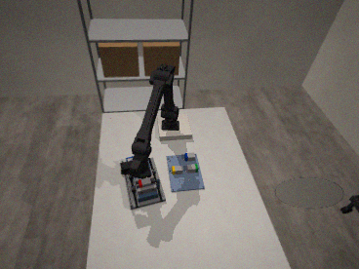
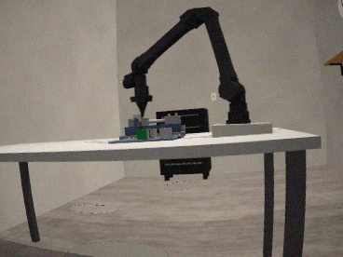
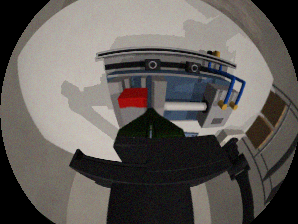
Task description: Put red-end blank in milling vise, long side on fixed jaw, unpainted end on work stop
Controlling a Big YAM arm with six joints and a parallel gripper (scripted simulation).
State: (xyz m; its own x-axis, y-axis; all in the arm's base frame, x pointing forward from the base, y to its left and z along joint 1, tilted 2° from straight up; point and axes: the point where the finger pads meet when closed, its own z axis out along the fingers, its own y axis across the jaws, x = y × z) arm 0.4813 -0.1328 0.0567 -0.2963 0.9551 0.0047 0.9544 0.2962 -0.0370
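My gripper is now 2 cm short of the red-ended blank, 1 cm to the right of it and 1 cm above it. Round my hand: yellow-ended blank (12 cm behind, 18 cm to the left, 9 cm below); green-ended blank (14 cm behind, 27 cm to the left, 9 cm below); blue plate (13 cm behind, 23 cm to the left, 11 cm below).
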